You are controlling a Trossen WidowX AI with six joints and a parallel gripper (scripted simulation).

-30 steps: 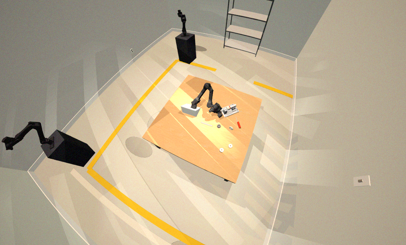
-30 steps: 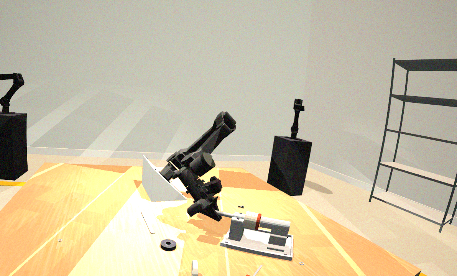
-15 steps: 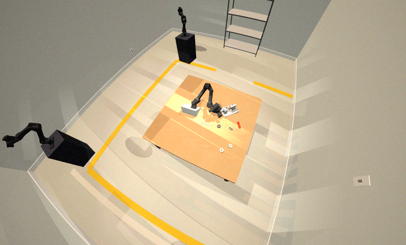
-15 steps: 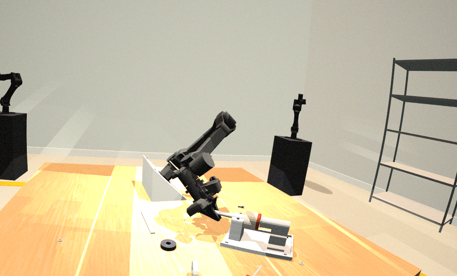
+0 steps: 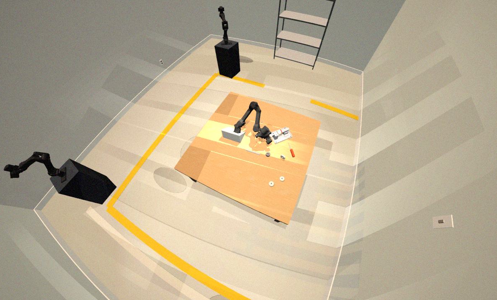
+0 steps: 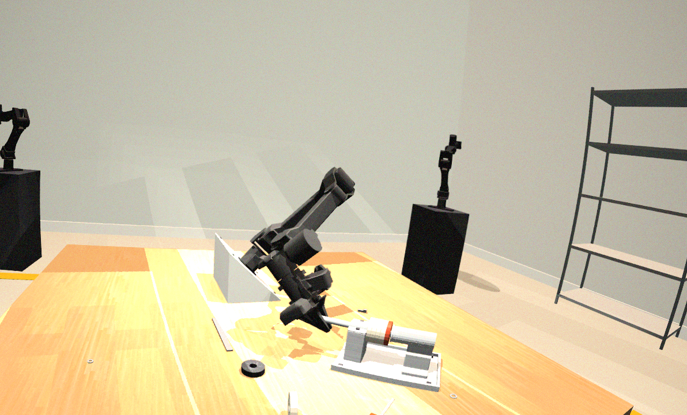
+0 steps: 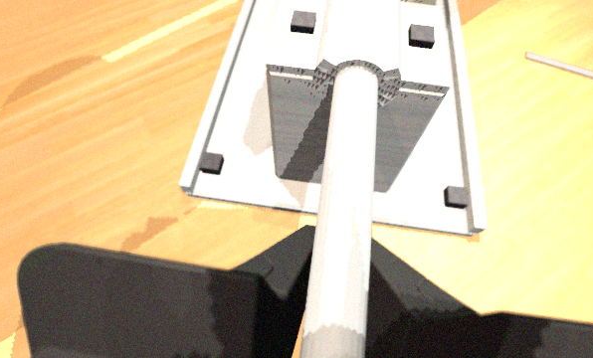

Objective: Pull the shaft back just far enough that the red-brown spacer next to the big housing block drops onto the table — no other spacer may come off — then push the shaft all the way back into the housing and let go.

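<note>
My gripper tip is now 40 mm to the right of the grey shaft, 30 mm short of it and 20 mm below it. Also, from my gripper tip: thin metal strip 230 mm to the right, 90 mm behind, 50 mm below; then red-brown spacer 110 mm to the left, 70 mm ahead, 20 mm above; then black ring 180 mm to the right, 70 mm ahead, 50 mm below.
</note>
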